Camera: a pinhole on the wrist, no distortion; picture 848 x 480 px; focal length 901.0 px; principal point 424.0 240.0 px. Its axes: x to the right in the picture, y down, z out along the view. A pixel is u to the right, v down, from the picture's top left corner.
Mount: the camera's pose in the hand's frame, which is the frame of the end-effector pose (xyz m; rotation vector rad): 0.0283 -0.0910 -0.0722 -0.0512 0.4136 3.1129
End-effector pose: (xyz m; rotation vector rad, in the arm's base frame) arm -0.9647 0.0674 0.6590 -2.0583 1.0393 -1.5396
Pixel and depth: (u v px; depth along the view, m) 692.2 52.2 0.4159
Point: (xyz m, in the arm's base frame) -0.7313 0.0400 0.4179
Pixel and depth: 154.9 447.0 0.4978
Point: -0.5069 -0.0636 0.6635
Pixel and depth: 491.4 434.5 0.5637
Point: -0.4804 0.0646 0.5095
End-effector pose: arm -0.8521 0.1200 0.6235 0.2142 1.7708 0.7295
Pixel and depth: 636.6 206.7 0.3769
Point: -0.5709 0.2044 0.6494
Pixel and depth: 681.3 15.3 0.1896
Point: -0.7537 0.1428 0.6362
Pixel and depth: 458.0 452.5 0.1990
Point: -0.7175 0.1084 0.5432
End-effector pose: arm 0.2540 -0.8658 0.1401 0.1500 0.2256 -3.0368
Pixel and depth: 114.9 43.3 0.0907
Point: 0.1921 -0.8249 0.1520
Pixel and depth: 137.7 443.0 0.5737
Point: 0.0105 -0.8967 0.6421
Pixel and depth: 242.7 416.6 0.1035
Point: 0.1974 -0.7926 0.1803
